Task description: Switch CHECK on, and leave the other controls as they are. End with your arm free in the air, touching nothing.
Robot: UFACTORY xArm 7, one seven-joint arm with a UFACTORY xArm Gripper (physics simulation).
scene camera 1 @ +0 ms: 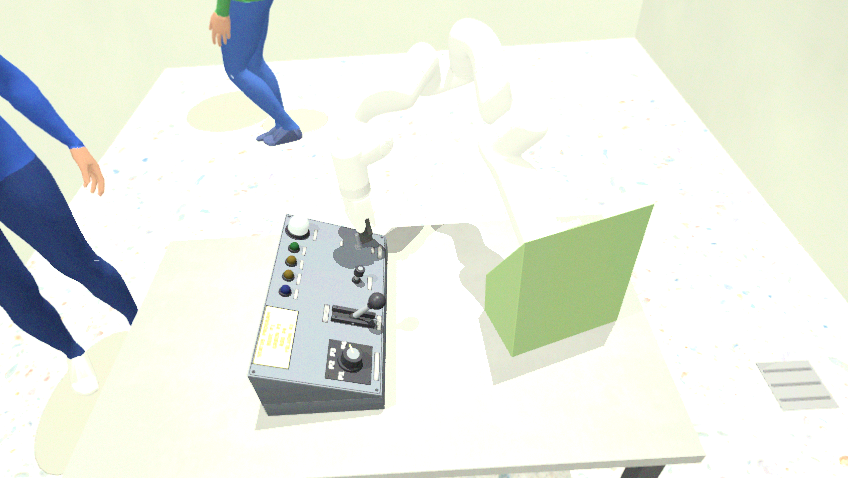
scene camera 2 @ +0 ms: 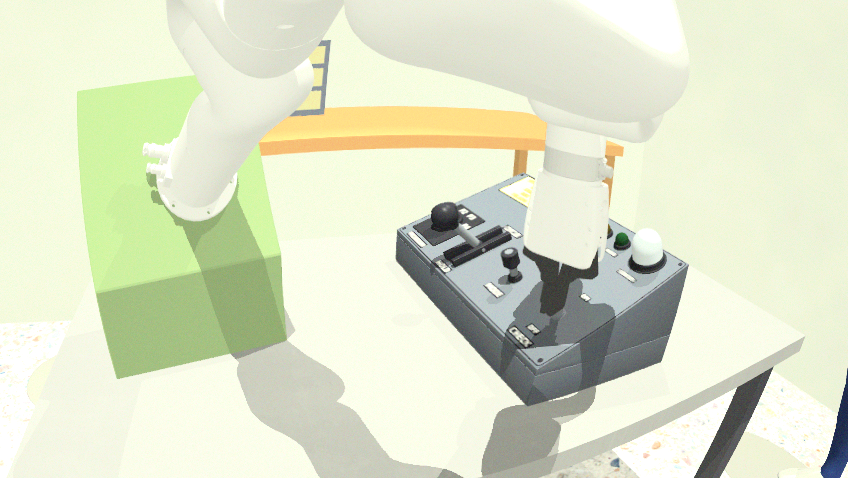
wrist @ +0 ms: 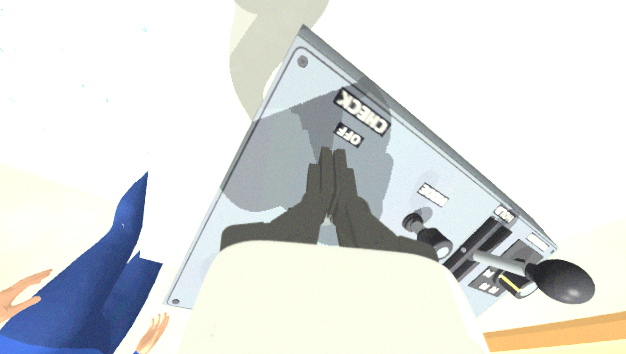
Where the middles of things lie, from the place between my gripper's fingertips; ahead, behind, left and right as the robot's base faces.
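The black mode stick (wrist: 443, 246) has my gripper 13 cm to the right of it and 3 cm short of it. Counted from my hand, the grey control panel (scene camera 2: 620, 322) sits 13 cm ahead and 18 cm to the left, while the ball-topped lever (scene camera 2: 444, 216) is 1 cm ahead, 3 cm above and 25 cm to the left.
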